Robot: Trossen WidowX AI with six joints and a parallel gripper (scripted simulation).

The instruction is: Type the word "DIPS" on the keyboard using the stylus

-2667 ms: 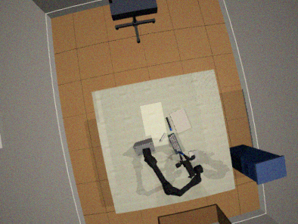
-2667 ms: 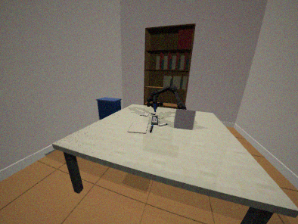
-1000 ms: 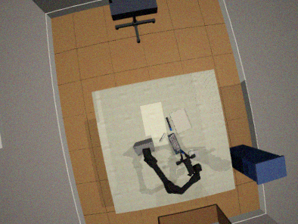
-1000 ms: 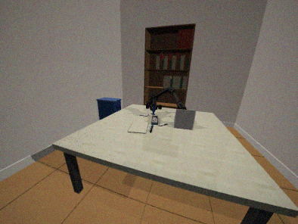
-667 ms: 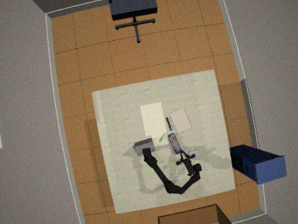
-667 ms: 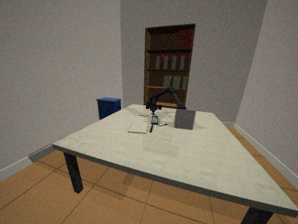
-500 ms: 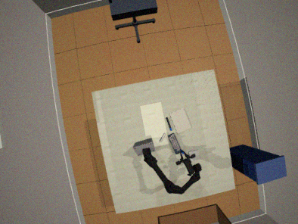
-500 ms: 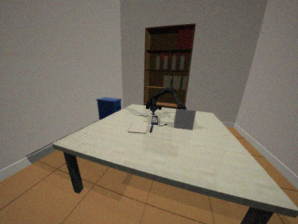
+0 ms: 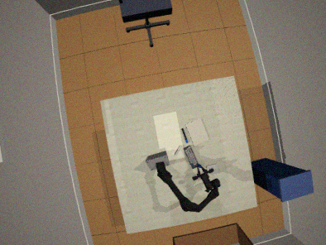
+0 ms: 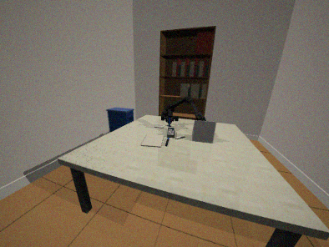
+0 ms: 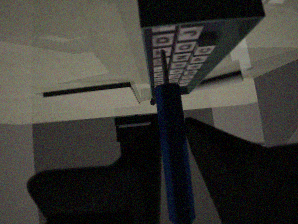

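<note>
The blue stylus is 1 cm below my gripper tip. The rest, counted from my gripper tip: notebook: 28 cm to the left, 7 cm below, 5 cm ahead; then blue-capped pen: 24 cm to the left, 7 cm below, 7 cm behind.
</note>
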